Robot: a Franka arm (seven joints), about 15 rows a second.
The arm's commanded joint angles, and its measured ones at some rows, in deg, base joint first. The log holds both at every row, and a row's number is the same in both.
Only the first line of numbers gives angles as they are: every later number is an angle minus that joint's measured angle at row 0.
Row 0, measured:
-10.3, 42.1, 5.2, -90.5, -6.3, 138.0, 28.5
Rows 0 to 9, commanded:
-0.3, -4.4, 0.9, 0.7, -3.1, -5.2, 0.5
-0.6, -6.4, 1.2, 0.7, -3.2, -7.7, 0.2
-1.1, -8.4, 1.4, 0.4, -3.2, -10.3, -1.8
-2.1, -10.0, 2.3, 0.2, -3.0, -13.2, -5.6
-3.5, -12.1, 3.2, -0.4, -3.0, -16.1, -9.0
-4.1, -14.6, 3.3, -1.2, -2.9, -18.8, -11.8
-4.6, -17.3, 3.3, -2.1, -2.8, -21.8, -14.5
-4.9, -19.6, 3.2, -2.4, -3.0, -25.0, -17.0
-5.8, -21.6, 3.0, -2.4, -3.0, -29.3, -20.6
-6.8, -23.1, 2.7, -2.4, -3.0, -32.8, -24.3
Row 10, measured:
-3.6, -15.9, 2.0, 1.1, -2.5, -25.0, -15.5
